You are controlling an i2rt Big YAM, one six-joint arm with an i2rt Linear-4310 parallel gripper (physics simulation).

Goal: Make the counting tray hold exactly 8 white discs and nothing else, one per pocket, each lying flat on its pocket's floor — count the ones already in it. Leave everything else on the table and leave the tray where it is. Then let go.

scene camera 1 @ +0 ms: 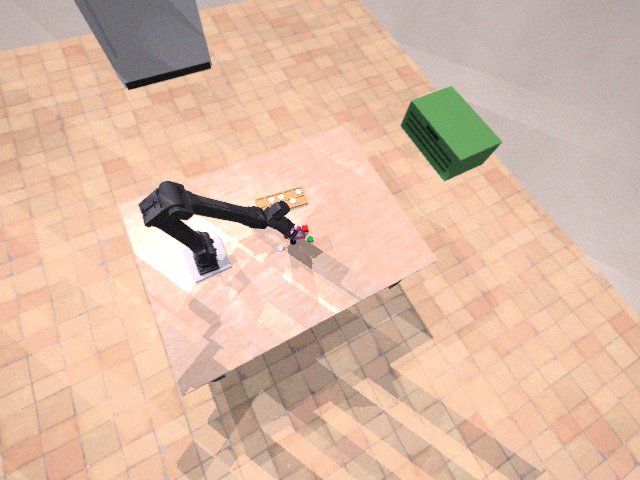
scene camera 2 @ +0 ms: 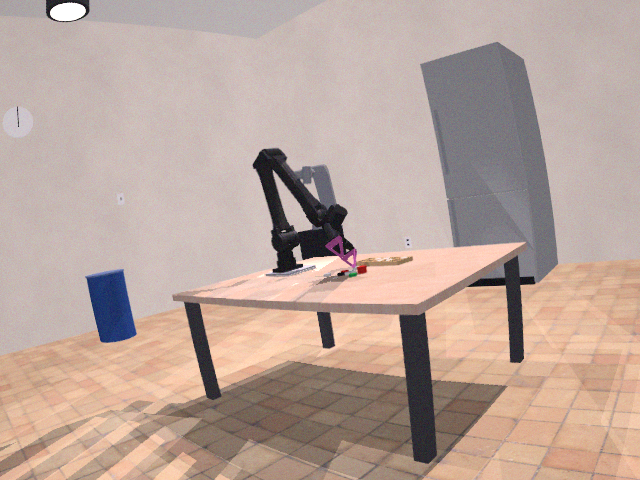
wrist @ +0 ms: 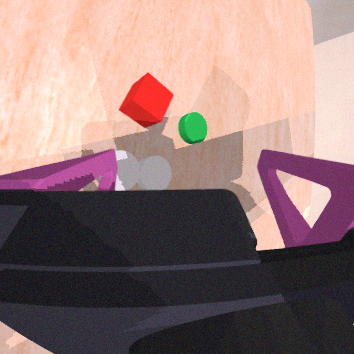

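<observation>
The wooden tray (scene camera 1: 262, 202) (scene camera 2: 388, 262) lies behind the arm's wrist; white discs (scene camera 1: 271, 199) (scene camera 1: 281, 196) (scene camera 1: 298, 191) (scene camera 1: 293, 200) show in it, and the arm may hide part of it. My gripper (scene camera 1: 299, 234) (scene camera 2: 354, 264) (wrist: 190, 157) is open and empty, low above the loose pieces. In the wrist view two loose discs, a shaded one (wrist: 155, 173) and a paler one (wrist: 128, 169), are side by side near the left finger; the gripper body partly hides them. Another white disc (scene camera 1: 280, 248) lies on the table, left of the gripper in scene camera 1.
A red cube (scene camera 1: 305, 227) (scene camera 2: 361, 269) (wrist: 146, 99) and a green disc (scene camera 1: 310, 239) (scene camera 2: 353, 274) (wrist: 193, 127) are close to the gripper. A red piece (scene camera 1: 285, 236) and a black piece (scene camera 1: 293, 241) lie near the fingers.
</observation>
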